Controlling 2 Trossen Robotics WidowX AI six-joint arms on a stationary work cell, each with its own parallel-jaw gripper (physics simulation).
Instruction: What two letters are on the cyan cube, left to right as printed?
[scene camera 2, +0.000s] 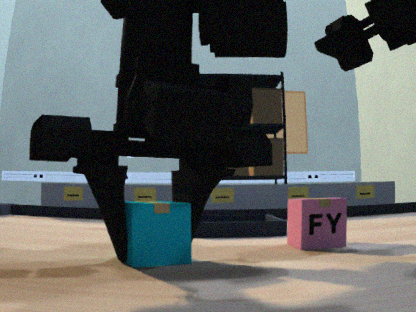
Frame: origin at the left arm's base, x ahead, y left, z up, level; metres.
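Seen in the pictures: left gripper, fingertip midpoint: (152, 259); right gripper, fingertip midpoint: (341, 32).
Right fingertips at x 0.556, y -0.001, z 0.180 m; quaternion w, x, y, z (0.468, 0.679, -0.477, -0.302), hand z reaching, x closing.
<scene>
Offsets run from my right fingertips to a thing's top centre. "pt": to the spot under its first point. Level surfaces: height alone.
The cyan cube @[0.170 m back, 0.029 m right, 0.154 m down] (159, 234) is at the lower left of centre. Its face toward this camera is plain, with a small tan patch at the top edge; no letters show on it, and its other sides are hidden. My left gripper (158, 250) points down and is shut on the cyan cube, one finger along its left side, the other at its right side and partly behind it. The cube is at or very near the table top. Part of my right gripper (325, 45) shows as a dark outline at the upper right, open, high above the table and away from the cube.
A pink cube @[0.024 m back, 0.035 m left, 0.154 m down] (317, 224) with the black letters "FY" stands on the wooden table @[0.200 m down] (65, 290) to the right of the cyan cube. Behind are a grey ledge with yellow labels @[pt 0.239 m back, 0.381 m left, 0.153 m down] (145, 194) and a dark shelf rack (284, 115) with brown boxes.
</scene>
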